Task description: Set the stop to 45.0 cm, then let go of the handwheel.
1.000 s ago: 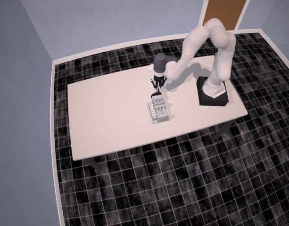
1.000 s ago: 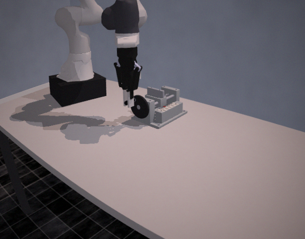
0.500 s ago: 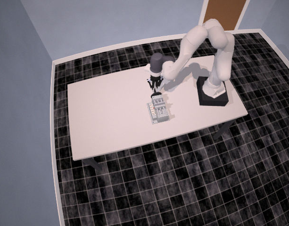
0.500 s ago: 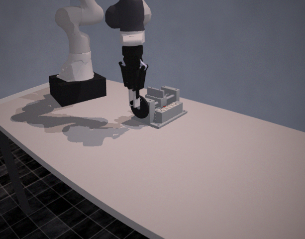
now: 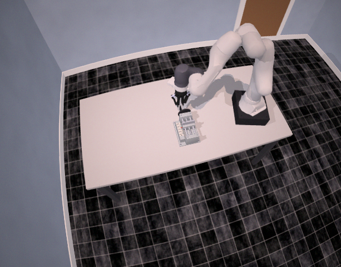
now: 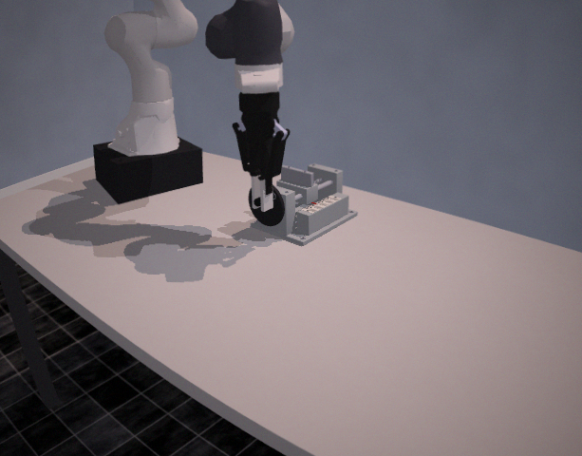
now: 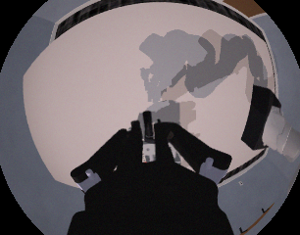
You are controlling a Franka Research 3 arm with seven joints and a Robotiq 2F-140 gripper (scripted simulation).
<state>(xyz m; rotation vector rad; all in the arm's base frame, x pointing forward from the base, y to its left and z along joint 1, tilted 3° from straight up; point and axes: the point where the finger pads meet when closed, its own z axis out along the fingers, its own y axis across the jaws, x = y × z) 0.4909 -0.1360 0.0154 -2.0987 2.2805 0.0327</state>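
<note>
Right now my hand is 140 mm to the right of the grey stop fixture and 30 mm above it. Also, from my hand: black handwheel 20 mm to the left, 20 mm below.
</note>
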